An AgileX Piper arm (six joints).
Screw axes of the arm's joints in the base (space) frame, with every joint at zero. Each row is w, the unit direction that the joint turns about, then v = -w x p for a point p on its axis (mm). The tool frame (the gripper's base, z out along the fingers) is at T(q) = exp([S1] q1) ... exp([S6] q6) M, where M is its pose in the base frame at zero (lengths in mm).
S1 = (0, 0, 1, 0, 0, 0)
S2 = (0, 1, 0, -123, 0, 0)
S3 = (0, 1, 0, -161.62, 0, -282.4)
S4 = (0.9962, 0, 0.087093, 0, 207.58, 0)
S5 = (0, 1, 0, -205.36, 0, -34.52)
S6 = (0.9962, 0, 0.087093, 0, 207.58, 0)
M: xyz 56.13 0 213.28 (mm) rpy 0 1.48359 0 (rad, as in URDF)
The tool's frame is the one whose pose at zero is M.
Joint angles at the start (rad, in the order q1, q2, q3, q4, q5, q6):
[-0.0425, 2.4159, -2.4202, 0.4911, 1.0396, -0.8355]
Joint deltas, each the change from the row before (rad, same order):
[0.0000, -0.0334, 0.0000, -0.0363, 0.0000, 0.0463]
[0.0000, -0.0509, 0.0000, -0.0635, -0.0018, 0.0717]
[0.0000, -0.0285, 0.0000, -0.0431, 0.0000, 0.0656]
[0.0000, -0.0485, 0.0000, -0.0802, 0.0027, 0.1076]
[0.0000, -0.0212, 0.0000, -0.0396, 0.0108, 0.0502]
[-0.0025, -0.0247, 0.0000, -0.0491, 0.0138, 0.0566]
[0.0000, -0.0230, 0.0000, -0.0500, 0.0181, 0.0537]
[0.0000, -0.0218, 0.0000, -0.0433, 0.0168, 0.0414]
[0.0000, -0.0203, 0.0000, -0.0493, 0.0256, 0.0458]
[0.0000, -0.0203, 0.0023, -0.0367, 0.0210, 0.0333]
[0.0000, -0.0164, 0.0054, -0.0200, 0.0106, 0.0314]
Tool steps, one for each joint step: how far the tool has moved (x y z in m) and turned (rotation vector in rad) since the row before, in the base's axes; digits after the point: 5 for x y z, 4 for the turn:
[-0.00487, -0.00233, 0.01656, -0.0096, -0.0148, -0.0367]
[-0.00829, -0.00423, 0.02495, -0.0194, -0.0264, -0.0605]
[-0.00523, -0.00293, 0.01366, 0.0000, -0.0081, -0.0536]
[-0.00995, -0.00554, 0.02291, -0.0058, -0.0175, -0.0911]
[-0.00531, -0.00268, 0.00932, -0.0037, 0.0001, -0.0419]
[-0.00654, -0.00466, 0.01073, -0.0077, -0.0009, -0.0522]
[-0.00668, -0.00353, 0.00960, -0.0097, 0.0026, -0.0492]
[-0.00655, -0.00311, 0.00918, -0.0116, -0.0006, -0.0407]
[-0.00696, -0.00364, 0.00785, -0.0132, 0.0084, -0.0471]
[-0.00674, -0.00271, 0.00753, -0.0101, 0.0040, -0.0360]
[-0.00495, -0.00145, 0.00544, 0.0041, -0.0009, -0.0294]

